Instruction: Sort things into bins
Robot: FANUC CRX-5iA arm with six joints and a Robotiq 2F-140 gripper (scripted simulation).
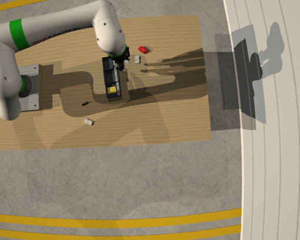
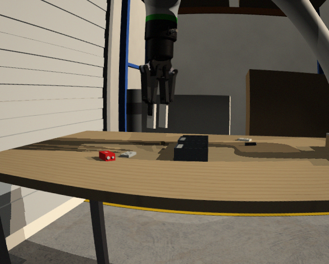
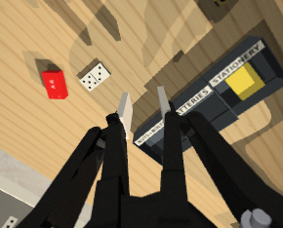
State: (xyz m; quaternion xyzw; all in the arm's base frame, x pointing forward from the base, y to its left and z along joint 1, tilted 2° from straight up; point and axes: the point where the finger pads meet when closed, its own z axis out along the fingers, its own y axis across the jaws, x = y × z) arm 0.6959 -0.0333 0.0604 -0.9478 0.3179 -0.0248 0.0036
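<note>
My hand is 110 mm short of the red battery, 120 mm to the right of it and 90 mm above it. The rest, counted from my hand: yellow pad (110 mm behind, 110 mm to the right, 90 mm below); nut (10 mm ahead, 150 mm to the right, 100 mm below); black three-part bin (100 mm behind, 30 mm to the right, 80 mm below).
</note>
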